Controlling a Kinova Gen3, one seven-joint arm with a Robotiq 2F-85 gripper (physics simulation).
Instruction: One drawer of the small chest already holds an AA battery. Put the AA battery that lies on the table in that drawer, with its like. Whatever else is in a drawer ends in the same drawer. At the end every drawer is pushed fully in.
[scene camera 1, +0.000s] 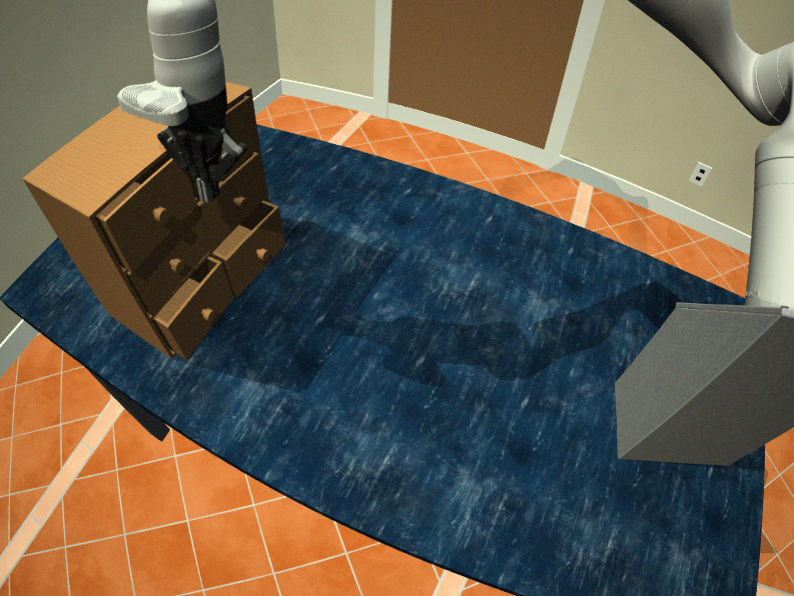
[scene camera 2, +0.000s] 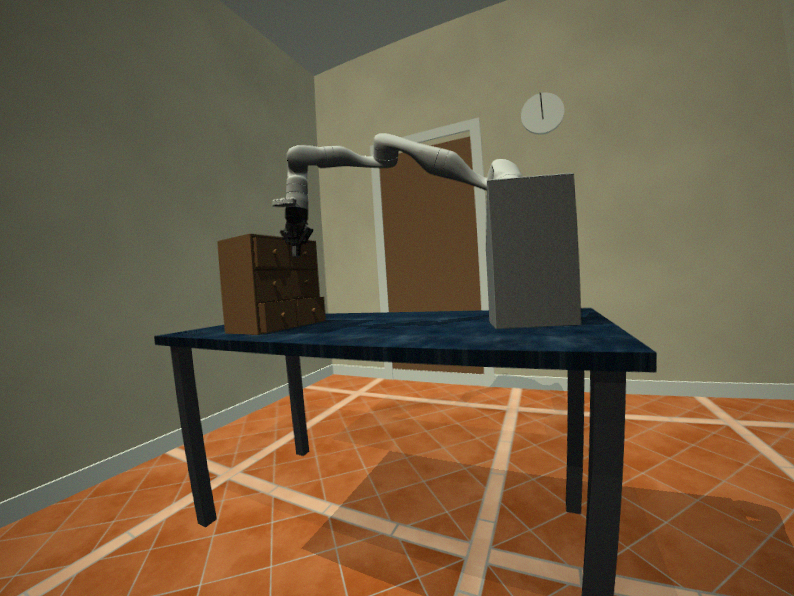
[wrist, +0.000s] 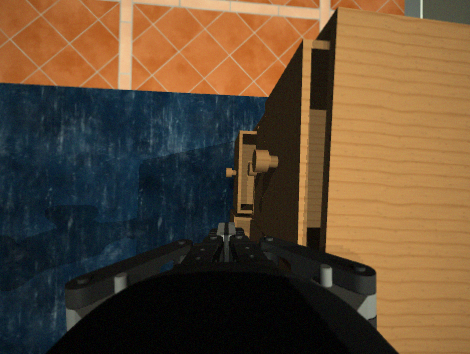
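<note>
The small wooden chest (scene camera 1: 96, 153) (scene camera 2: 236, 282) (wrist: 400, 150) has two columns of drawers. Its top left drawer (scene camera 1: 131, 224) (wrist: 303, 150) is partly out. The bottom left drawer (scene camera 1: 195, 320) (scene camera 2: 271, 317) (wrist: 241, 175) and the bottom right drawer (scene camera 1: 243, 272) (scene camera 2: 310, 309) (wrist: 243, 222) stand open. My gripper (scene camera 1: 206, 192) (scene camera 2: 295, 251) (wrist: 227, 233) is shut and empty, pointing down before the upper drawer fronts near the middle of the chest. No AA battery shows in these views. The gripper hides much of the bottom right drawer in the wrist view.
The chest stands at the left end of the blue table (scene camera 1: 410, 442) (scene camera 2: 416, 349) (wrist: 75, 150). A tall grey block (scene camera 1: 699, 384) (scene camera 2: 535, 250) stands at the other end, beside the arm's base. The table edge runs close to the chest's left side.
</note>
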